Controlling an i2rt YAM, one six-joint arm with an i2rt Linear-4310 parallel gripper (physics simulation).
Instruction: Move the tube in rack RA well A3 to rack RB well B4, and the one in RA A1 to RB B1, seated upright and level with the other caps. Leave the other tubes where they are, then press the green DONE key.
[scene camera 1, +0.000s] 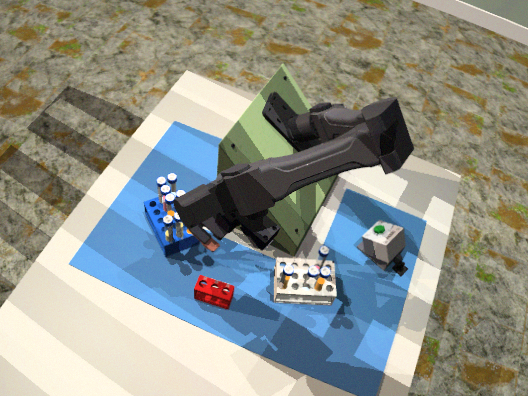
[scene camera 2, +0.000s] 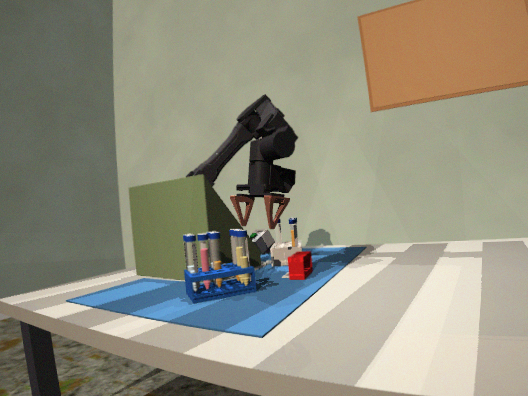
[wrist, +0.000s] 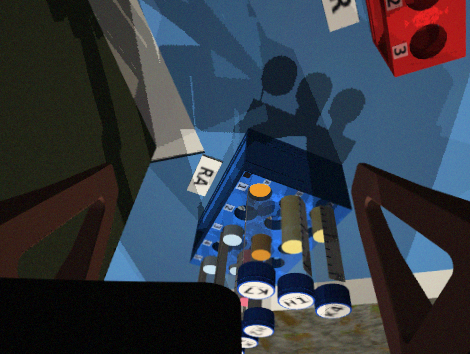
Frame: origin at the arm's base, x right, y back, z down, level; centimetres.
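Seen in the pictures: gripper, fingertip midpoint: (scene camera 1: 221, 231) (scene camera 2: 257, 227) (wrist: 234, 176); arm's base, origin of the base link: (scene camera 1: 292, 130) (scene camera 2: 176, 213).
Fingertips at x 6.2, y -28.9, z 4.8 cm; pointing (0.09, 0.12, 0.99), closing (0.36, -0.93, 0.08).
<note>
Pixels of each thing's top centre, then the offset from my fingertips to it. "*": a spot on its surface instead. Level surfaces: height alone.
- blue rack RA, middle of its top: (wrist: 261, 240) (scene camera 2: 217, 268) (scene camera 1: 171, 216) dy +3.4, dx +13.2, dz +7.0 cm
- cap K7, surface spot: (wrist: 256, 285) * dy +1.6, dx +7.3, dz -0.5 cm
- white rack, middle of its top: (scene camera 1: 306, 276) (scene camera 2: 286, 244) dy +0.3, dx -19.6, dz +7.0 cm
- green key, middle of its top: (scene camera 1: 380, 227) (scene camera 2: 253, 233) dy +17.3, dx -32.5, dz +4.5 cm
- red three-well block, middle of its top: (scene camera 1: 214, 287) (scene camera 2: 299, 254) dy -9.3, dx -2.2, dz +7.0 cm
- blue mat, its level: dz +12.0 cm
The blue rack RA (scene camera 1: 172, 247) (scene camera 2: 220, 273) (wrist: 300, 165) holds several upright tubes with blue-rimmed white caps. The tube in well A1, cap K7 (wrist: 256, 285), has orange contents. The tube by label 3, pale blue inside (wrist: 231, 236), has its cap hidden behind the black part in the wrist view. The white rack (scene camera 1: 305, 300) (scene camera 2: 286, 256), apparently RB, holds several capped tubes; its well labels are unreadable. The green key (scene camera 1: 379, 229) (scene camera 2: 253, 235) sits on a grey box. My gripper (scene camera 1: 212, 245) (scene camera 2: 258, 226) (wrist: 234, 176) is open and empty, above and beside RA.
A red three-well block (scene camera 1: 214, 291) (scene camera 2: 300, 265) (wrist: 425, 50) stands on the blue mat (scene camera 1: 125, 272) (scene camera 2: 240, 325) between the racks, towards the front. The green slanted arm mount (scene camera 1: 250, 127) (scene camera 2: 167, 230) rises behind the racks.
</note>
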